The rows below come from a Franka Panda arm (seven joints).
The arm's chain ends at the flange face. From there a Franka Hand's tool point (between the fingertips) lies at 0.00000 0.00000 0.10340 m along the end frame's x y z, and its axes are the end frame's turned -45 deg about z.
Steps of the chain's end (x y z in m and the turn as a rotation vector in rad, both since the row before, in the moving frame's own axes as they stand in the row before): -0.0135, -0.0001, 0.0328, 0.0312, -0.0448, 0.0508; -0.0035, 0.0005, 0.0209, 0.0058, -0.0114, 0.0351; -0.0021, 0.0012, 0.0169, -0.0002, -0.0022, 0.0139; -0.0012, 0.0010, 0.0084, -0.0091, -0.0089, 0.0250; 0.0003, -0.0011, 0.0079, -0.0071, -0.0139, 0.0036
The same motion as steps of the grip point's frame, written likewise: -0.0103, -0.0152, 0.0326, 0.0537, -0.0096, 0.0508; -0.0032, -0.0034, 0.0209, 0.0122, -0.0040, 0.0351; -0.0025, -0.0008, 0.0169, 0.0014, -0.0017, 0.0139; -0.0029, -0.0001, 0.0084, -0.0001, -0.0127, 0.0250; -0.0005, -0.0011, 0.0079, 0.0048, -0.0148, 0.0036
